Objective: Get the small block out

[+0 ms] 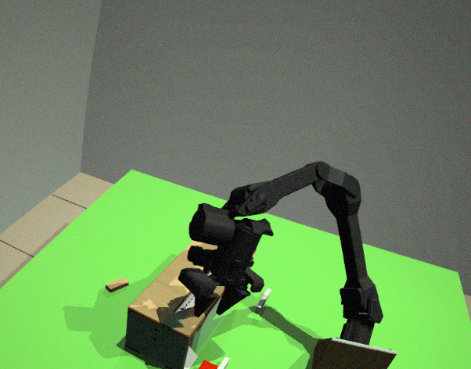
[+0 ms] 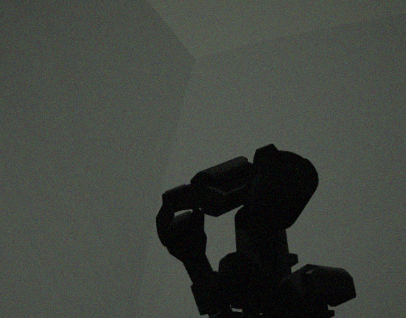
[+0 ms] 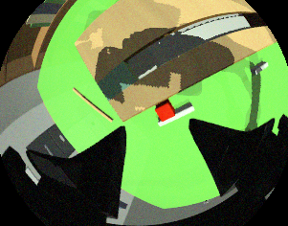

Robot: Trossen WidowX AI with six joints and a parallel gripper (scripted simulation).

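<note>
My gripper tip is 140 mm above the red block, 30 mm to the right of it and 30 mm past it. Also, from my gripper tip: box (150 mm to the right, 100 mm below, 10 mm ahead); then tan block (510 mm to the right, 130 mm below).
</note>
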